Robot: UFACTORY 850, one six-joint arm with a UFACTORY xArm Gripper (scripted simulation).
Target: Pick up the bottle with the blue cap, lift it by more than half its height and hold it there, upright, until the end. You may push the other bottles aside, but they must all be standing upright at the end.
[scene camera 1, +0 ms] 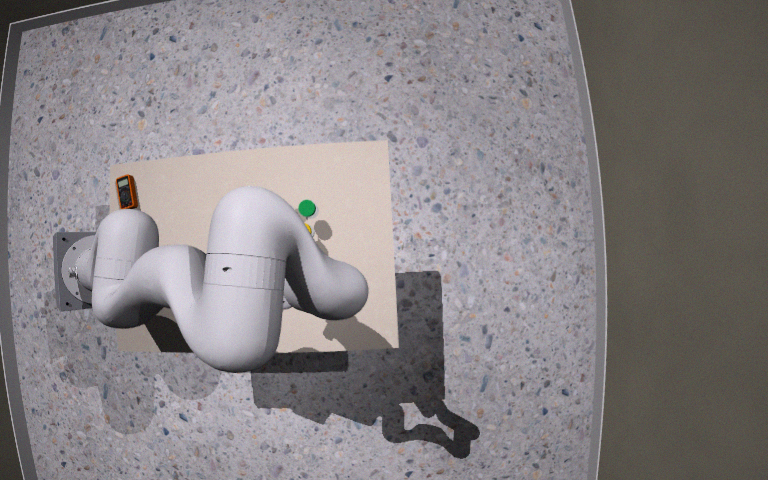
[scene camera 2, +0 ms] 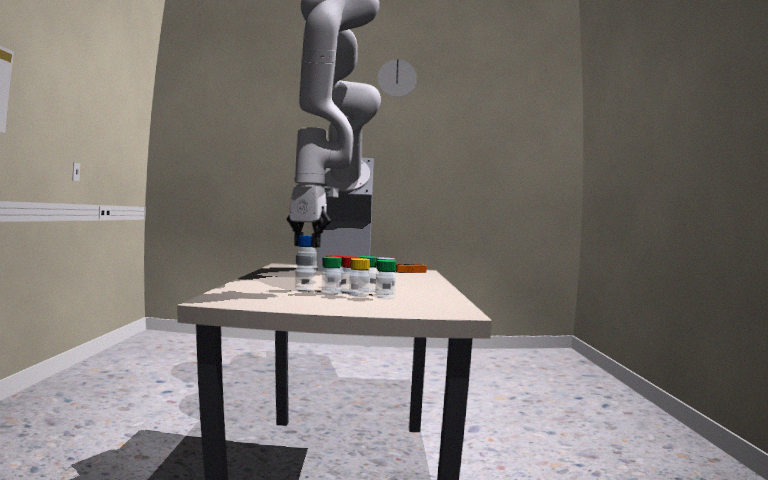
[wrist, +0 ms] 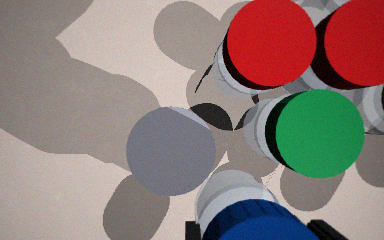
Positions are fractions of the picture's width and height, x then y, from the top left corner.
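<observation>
Visible in scene camera 2 are a green-capped bottle (scene camera 2: 0.50,0.58) and a yellow-capped bottle (scene camera 2: 0.47,0.58); the wrist view shows a grey-capped bottle (wrist: 0.44,0.63).
</observation>
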